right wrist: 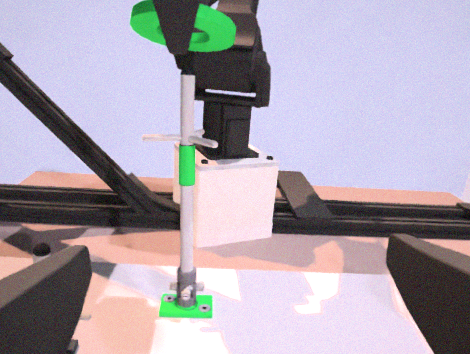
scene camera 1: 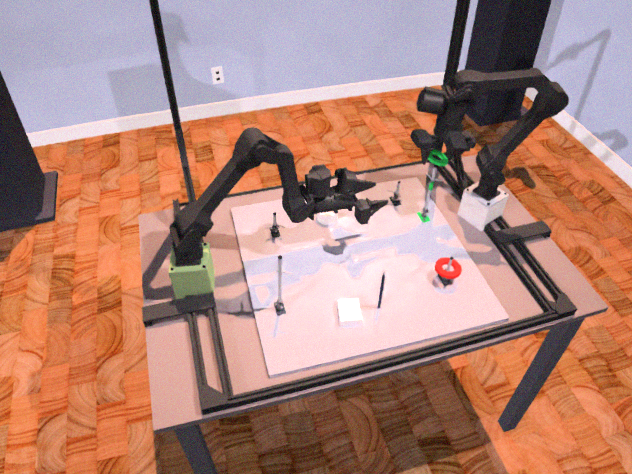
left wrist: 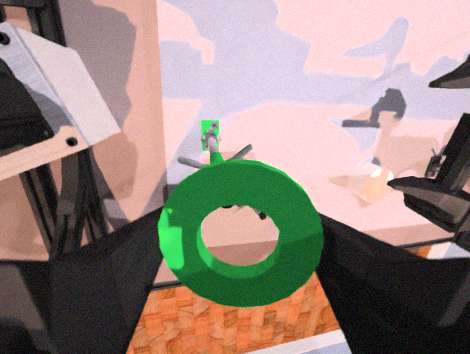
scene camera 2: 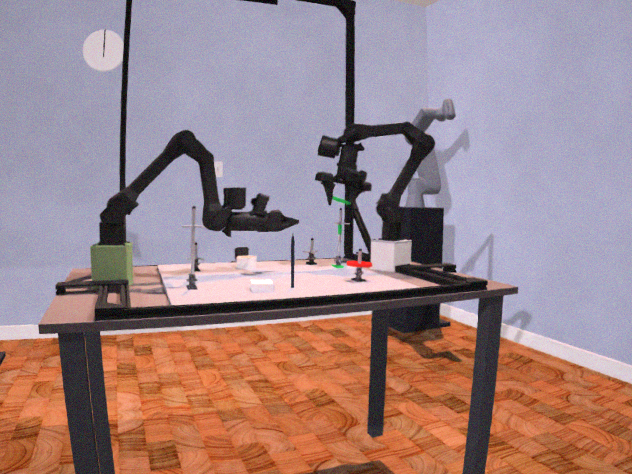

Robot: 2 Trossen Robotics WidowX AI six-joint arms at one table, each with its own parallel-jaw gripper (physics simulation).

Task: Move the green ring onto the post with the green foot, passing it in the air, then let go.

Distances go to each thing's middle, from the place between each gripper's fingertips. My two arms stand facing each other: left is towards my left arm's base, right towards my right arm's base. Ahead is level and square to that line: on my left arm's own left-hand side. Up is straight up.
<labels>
My right hand is 180 mm to the right of the green ring (left wrist: pixel 297 254), 70 mm below it and 20 mm past it.
Now: left hand 2 cm below the green ring.
</labels>
